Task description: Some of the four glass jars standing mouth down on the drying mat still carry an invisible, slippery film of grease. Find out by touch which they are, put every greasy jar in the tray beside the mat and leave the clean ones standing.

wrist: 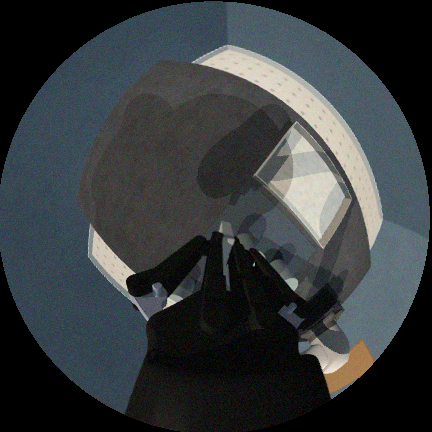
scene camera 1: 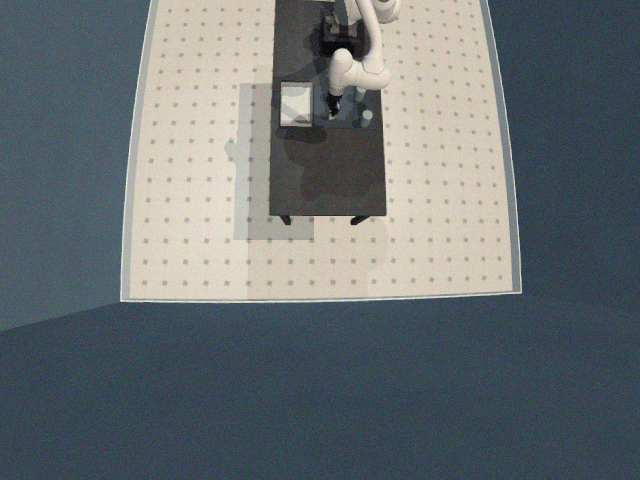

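Seen in the pictures: gripper, fingertip midpoint: (wrist: 223, 229) (scene camera 1: 331, 118); arm's base at its link origin: (wrist: 319, 326) (scene camera 1: 344, 24).
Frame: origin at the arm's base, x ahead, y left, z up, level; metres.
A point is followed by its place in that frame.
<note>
My gripper (scene camera 1: 333, 114) @[x 0.699, y -0.001, z -0.023 m] (wrist: 223, 229) @[x 0.699, y -0.001, z -0.023 m] is shut and empty, fingertips pointing down over the drying mat (scene camera 1: 348, 119) @[x 0.631, y 0.117, z -0.105 m] (wrist: 286, 231) @[x 0.557, y -0.099, z -0.105 m]. One pale, see-through jar (wrist: 245, 240) @[x 0.640, y -0.010, z -0.058 m] stands close beside the fingertips, partly hidden by them; whether they touch is unclear. Another jar (wrist: 287, 282) @[x 0.498, y -0.021, z -0.017 m] stands on the tray side of the fingers in the wrist view. On the mat's right side in the scene view stand a front jar (scene camera 1: 367, 115) @[x 0.639, y 0.224, z -0.018 m] and a rear jar (scene camera 1: 360, 94) @[x 0.484, y 0.167, z -0.037 m], the rear one close to the arm. A jar top (wrist: 175, 300) @[x 0.638, y 0.220, z -0.018 m] shows behind the left finger linkage. The tray (scene camera 1: 281, 105) @[x 0.607, y -0.335, z -0.105 m] (wrist: 288, 210) @[x 0.597, y -0.137, z -0.108 m] shows a pale inside with shadows.
The dark table (scene camera 1: 336, 170) @[x 0.996, y 0.082, z -0.109 m] (wrist: 150, 165) @[x 0.930, y 0.037, z -0.108 m] extends in front of the mat. The white arm (scene camera 1: 361, 73) @[x 0.716, y 0.096, z 0.376 m] reaches over the rear of the mat from its dark base (scene camera 1: 336, 47) @[x 0.147, y -0.031, z -0.045 m]. The tray's raised walls stand directly left of the mat in the scene view.
</note>
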